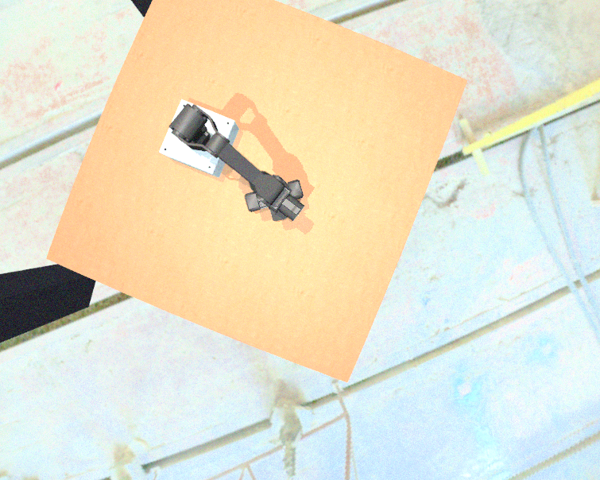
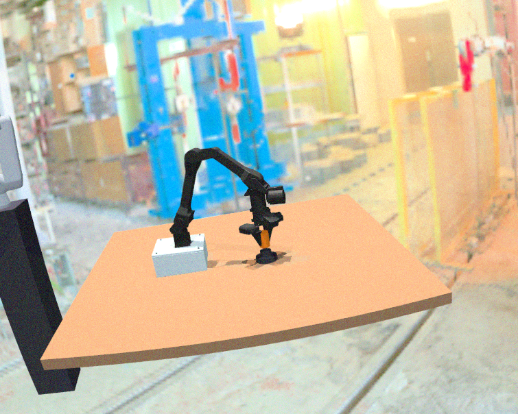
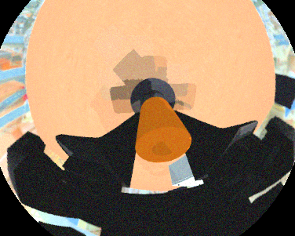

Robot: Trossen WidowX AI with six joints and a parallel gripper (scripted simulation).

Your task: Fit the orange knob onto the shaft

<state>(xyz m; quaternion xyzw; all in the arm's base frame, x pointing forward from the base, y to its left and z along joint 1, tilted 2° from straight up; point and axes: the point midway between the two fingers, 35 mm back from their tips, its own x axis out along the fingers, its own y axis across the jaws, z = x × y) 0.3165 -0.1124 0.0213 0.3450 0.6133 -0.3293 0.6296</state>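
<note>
Now: gripper tip 40 mm above the dark round pedestal. The rest, counted from my gripper tip: orange knob 20 mm above.
</note>
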